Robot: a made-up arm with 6 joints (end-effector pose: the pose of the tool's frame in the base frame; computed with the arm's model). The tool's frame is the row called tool. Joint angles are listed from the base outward.
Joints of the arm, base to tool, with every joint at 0 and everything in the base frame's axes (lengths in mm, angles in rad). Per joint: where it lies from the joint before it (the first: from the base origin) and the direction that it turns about. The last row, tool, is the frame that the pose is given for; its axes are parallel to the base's.
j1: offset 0 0 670 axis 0 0 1
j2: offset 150 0 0 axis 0 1 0
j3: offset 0 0 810 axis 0 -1 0
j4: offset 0 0 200 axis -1 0 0
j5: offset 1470 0 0 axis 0 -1 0
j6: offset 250 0 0 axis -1 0 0
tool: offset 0 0 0
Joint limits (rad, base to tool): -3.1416..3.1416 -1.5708..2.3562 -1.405..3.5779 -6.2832..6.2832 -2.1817..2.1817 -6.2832..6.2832
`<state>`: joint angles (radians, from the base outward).
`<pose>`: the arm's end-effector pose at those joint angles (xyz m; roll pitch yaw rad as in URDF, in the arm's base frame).
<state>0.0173 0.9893 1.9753 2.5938 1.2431 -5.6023</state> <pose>1.6821 0.1524 2.4066 2.7572 0.1788 0.5421</pose>
Working (the frame after each row of the table, in the pose's form):
after j1: 0.0000 0.0000 0.6700 0.0000 0.0000 0.0173
after j2: 0.1500 0.0026 0.6700 0.0000 0.9893 0.0173
after j3: 0.8267 0.0143 1.1149 0.0000 -0.9860 0.0173
after j4: 0.6600 0.0114 1.2253 -2.5938 -0.9860 0.0173
after j5: 1.4714 0.0255 2.4510 -2.8451 0.1788 0.5421
after j6: 1.6821 0.1524 2.4066 2.7572 0.1788 0.5421

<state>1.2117 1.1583 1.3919 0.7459 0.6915 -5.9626</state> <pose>0.7548 2.3187 1.6881 -1.3436 -0.6867 1.8056</pose>
Working (the frame after each row of the table, in the pose's form):
after j1: 0.0000 0.0000 0.6700 0.0000 0.0000 1.2117
after j2: 0.0527 0.1404 0.6700 0.0000 1.1583 1.2117
after j3: 0.3135 0.8352 0.9947 0.0000 -0.2336 1.2117
after j4: 0.2972 0.7918 1.1893 -0.7459 -0.2336 1.2117
after j5: 0.7998 2.1307 1.5296 -1.0230 -0.6867 1.8056
after j6: 0.7548 2.3187 1.6881 -1.3436 -0.6867 1.8056

